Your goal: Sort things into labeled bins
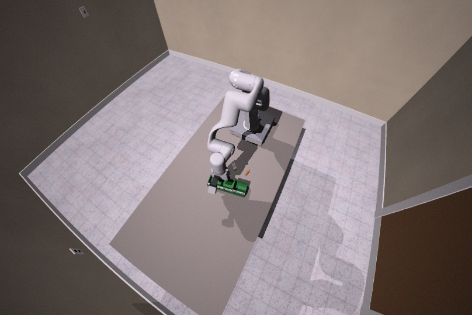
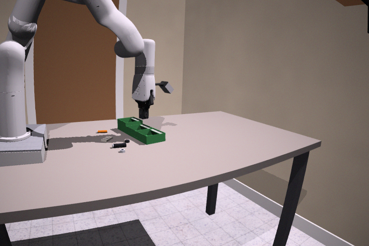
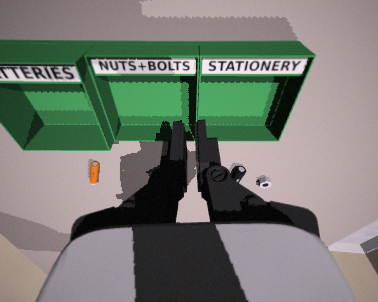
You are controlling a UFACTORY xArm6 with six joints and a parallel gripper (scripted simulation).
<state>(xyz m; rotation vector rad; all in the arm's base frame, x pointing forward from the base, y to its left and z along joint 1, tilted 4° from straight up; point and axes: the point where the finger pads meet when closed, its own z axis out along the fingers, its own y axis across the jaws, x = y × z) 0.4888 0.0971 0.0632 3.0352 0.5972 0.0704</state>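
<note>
My gripper is now 1 cm past the green three-bin tray, 3 cm to the right of it and 7 cm above it. The rest, counted from my hand: white domino 15 cm behind, 1 cm to the right, 9 cm below; black battery 11 cm behind, 11 cm to the right, 9 cm below; black nut 8 cm behind, 6 cm to the right, 9 cm below.
</note>
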